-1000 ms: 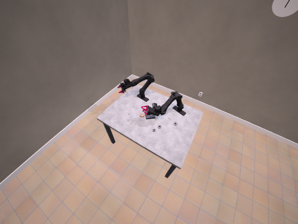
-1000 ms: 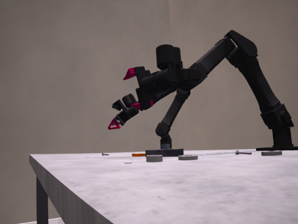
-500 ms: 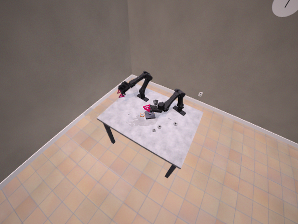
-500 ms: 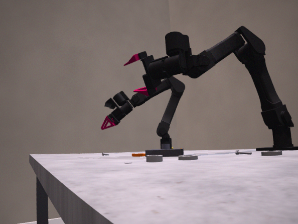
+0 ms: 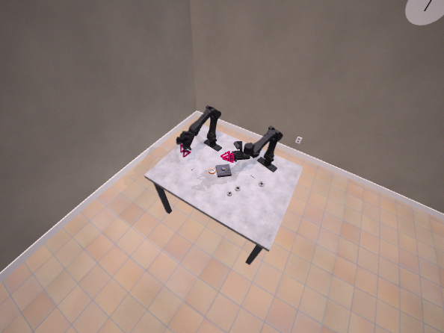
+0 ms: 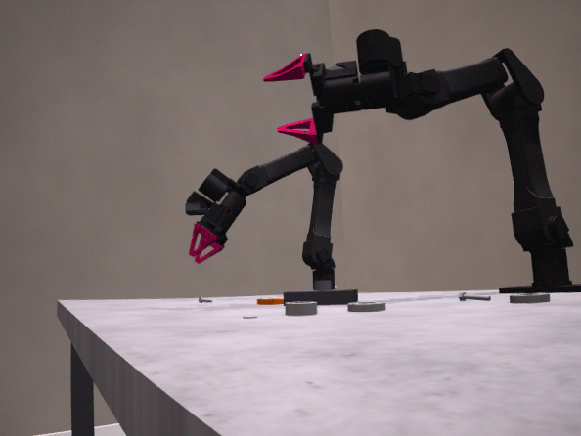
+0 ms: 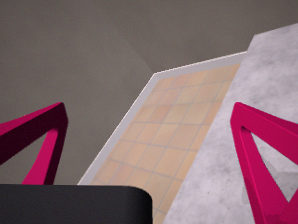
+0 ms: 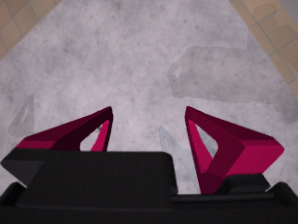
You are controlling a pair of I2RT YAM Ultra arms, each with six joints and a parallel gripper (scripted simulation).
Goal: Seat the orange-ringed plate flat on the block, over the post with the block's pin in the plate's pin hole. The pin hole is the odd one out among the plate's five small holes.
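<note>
Right now my right hand is 20 mm past the plate, 280 mm to the right of it and 110 mm above it. Also, from my right hand: block: 90 mm behind, 400 mm to the left, 90 mm below.
</note>
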